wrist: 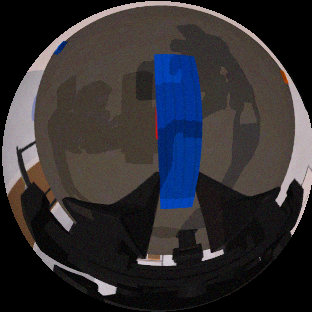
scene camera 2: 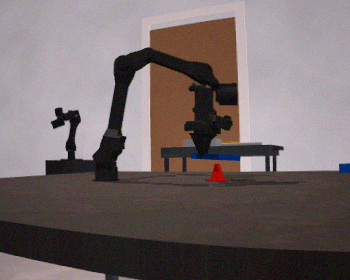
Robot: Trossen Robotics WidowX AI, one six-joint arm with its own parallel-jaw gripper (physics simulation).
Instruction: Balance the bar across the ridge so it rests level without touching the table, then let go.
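Frame: origin at the arm's base, x ahead, y left, z up, level; millimetres.
Seen in the pictures: gripper, fingertip midpoint: (wrist: 177, 175) (scene camera 2: 203, 156); arm's base at its link origin: (wrist: 185, 233) (scene camera 2: 105, 180).
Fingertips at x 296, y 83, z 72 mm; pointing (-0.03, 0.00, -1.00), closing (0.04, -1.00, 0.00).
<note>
Offsets run from my fingertips to a thing's middle. Level surfaces: height alone.
The blue bar {38 mm ahead, 3 mm left, 1 mm down} (scene camera 2: 220, 157) (wrist: 180, 105) is level in the air, its underside a little above the red ridge's top in the scene view. My gripper (scene camera 2: 202, 154) (wrist: 177, 175) is shut on the bar near one end, and the longer part sticks out to the right in the scene view. The red ridge (scene camera 2: 217, 173) (wrist: 157, 125) stands upright on the table {72 mm down} (scene camera 2: 150, 210) (wrist: 260, 165). In the wrist view the bar hides most of the ridge, and a thin red strip shows at the bar's left edge.
A blue object {444 mm ahead, 417 mm left, 55 mm down} (scene camera 2: 344, 168) shows at the far right of the scene view. An orange object (wrist: 284, 77) lies near the table's right edge in the wrist view. A second table (scene camera 2: 265, 151) and another small arm (scene camera 2: 73, 132) stand in the background.
</note>
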